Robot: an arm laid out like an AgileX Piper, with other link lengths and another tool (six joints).
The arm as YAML. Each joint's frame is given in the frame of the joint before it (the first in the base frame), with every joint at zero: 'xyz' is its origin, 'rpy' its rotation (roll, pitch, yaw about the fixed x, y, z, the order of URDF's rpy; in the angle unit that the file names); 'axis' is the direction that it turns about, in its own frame. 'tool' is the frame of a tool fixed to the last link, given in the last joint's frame.
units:
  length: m
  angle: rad
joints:
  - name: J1
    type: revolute
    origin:
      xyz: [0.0, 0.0, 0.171]
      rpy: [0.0, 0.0, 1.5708]
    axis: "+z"
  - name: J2
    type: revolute
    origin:
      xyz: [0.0, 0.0, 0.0]
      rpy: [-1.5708, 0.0, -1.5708]
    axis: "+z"
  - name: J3
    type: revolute
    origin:
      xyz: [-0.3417, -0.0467, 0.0]
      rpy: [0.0, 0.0, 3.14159]
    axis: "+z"
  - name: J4
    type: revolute
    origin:
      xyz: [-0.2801, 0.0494, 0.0]
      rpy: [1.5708, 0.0, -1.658]
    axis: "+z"
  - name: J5
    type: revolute
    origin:
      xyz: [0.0, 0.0, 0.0]
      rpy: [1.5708, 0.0, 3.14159]
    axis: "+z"
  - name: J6
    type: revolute
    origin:
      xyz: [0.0, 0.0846, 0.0]
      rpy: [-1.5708, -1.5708, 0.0]
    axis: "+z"
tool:
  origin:
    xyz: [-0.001, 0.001, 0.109]
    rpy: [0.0, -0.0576, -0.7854]
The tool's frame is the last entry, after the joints.
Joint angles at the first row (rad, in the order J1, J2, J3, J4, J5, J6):
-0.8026 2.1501 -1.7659 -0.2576 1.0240 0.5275
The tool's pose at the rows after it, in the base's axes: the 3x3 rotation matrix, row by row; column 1 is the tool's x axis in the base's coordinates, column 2 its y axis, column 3 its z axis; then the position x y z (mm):
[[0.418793, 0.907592, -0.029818], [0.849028, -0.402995, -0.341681], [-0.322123, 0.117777, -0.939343]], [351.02, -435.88, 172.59]
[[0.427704, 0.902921, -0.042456], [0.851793, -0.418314, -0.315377], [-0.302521, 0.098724, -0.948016]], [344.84, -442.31, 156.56]
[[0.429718, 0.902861, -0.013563], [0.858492, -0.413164, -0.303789], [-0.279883, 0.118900, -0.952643]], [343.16, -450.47, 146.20]
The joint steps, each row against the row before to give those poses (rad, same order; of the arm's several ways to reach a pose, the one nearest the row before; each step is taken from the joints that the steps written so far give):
-0.0175 0.0523 -0.0427 0.0222 0.0362 -0.0337
-0.0204 0.0310 -0.0058 0.0150 -0.0015 -0.0116
-0.0236 0.0185 0.0000 0.0363 -0.0349 -0.0376

